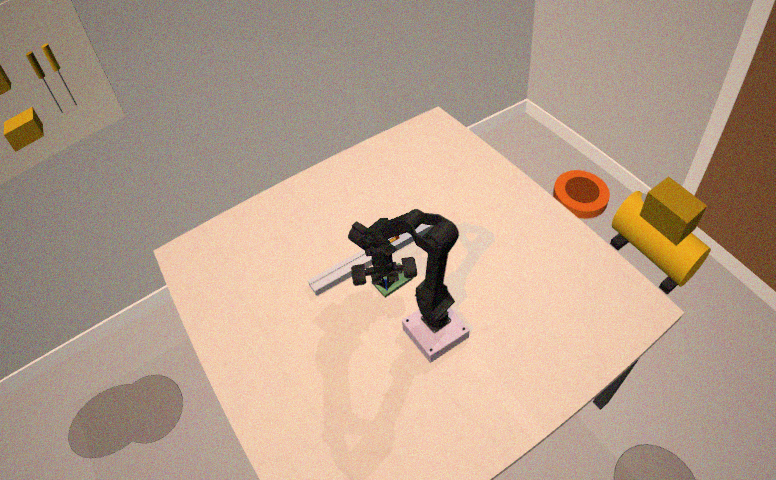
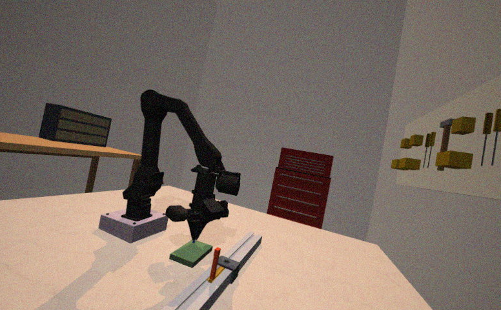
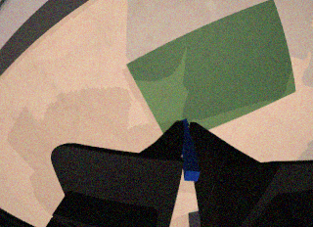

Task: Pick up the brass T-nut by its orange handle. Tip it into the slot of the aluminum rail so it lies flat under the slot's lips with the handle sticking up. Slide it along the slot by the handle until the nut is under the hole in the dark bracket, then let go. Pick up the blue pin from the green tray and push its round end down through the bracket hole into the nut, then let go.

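My gripper tip is now 10 mm short of the green tray, 20 mm to the left of it and 20 mm above it. Also, from my gripper tip: aluminum rail (140 mm ahead, 70 mm to the right); blue pin (right at my gripper tip).
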